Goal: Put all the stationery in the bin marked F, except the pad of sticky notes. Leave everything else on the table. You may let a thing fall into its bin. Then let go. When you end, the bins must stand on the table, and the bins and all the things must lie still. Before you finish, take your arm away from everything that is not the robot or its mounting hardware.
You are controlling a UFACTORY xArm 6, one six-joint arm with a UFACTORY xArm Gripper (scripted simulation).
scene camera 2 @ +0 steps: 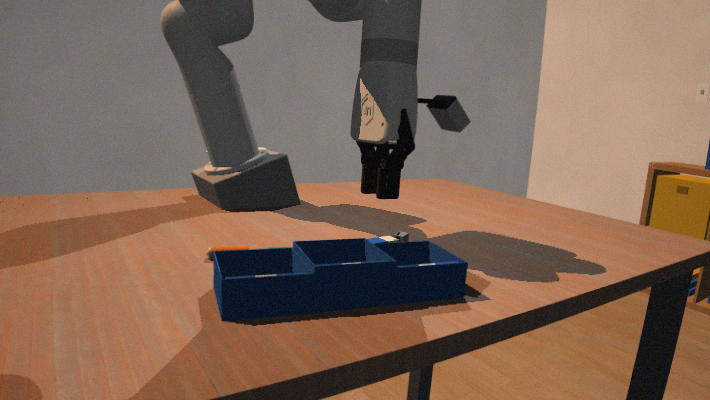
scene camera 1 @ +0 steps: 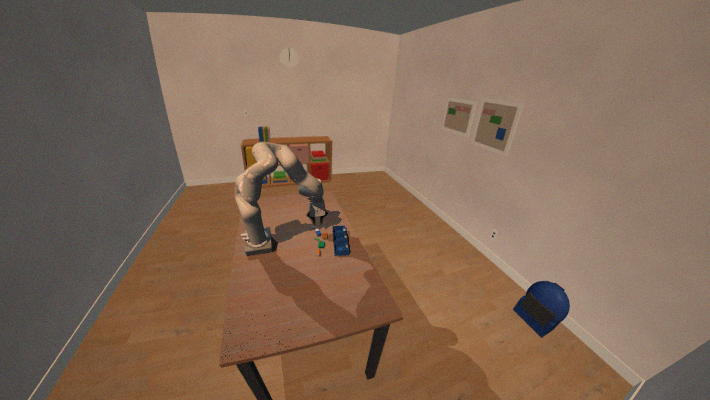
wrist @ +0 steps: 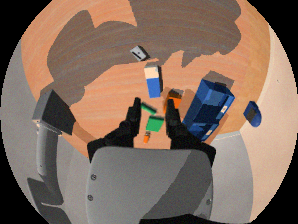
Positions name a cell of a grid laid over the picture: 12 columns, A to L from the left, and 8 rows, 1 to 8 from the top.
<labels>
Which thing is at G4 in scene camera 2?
My gripper.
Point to a three joined blue bins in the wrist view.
I4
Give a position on a three joined blue bins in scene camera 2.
At F6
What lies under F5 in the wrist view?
My gripper.
</labels>
